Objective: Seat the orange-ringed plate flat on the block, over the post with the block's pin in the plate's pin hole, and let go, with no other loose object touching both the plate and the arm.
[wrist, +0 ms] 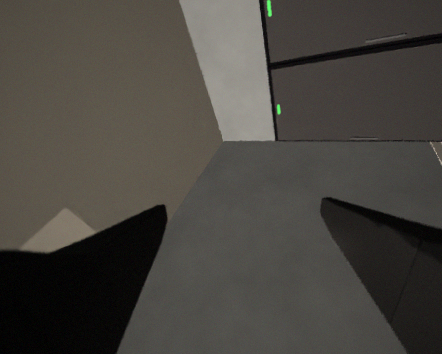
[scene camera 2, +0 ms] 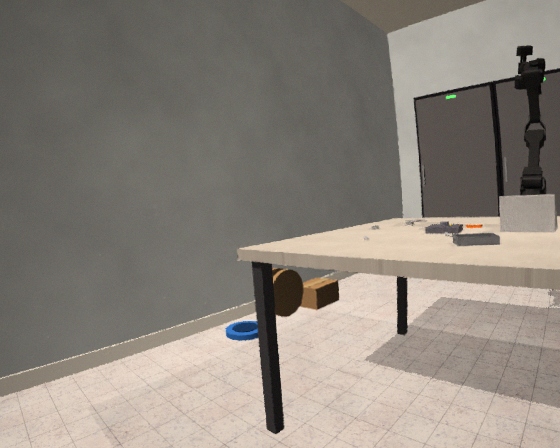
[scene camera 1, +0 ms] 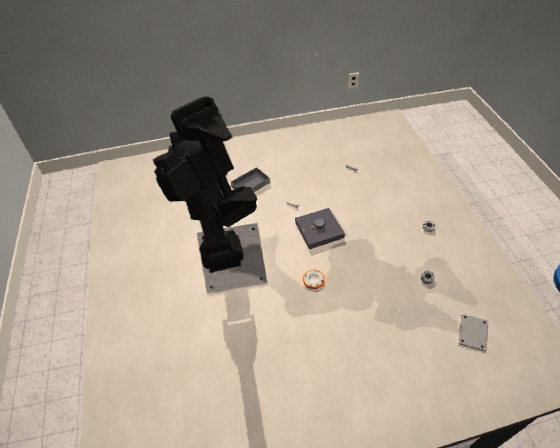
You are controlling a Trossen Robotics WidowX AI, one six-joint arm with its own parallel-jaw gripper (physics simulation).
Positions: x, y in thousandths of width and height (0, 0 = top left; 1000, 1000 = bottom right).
Note:
In view: my gripper (scene camera 1: 433, 381), a grey rectangular plate (scene camera 1: 846, 740) and a dark square block (scene camera 1: 594, 517).
My gripper also shows in the wrist view (wrist: 549, 589). The wrist view misses the grey rectangular plate: it is out of frame.

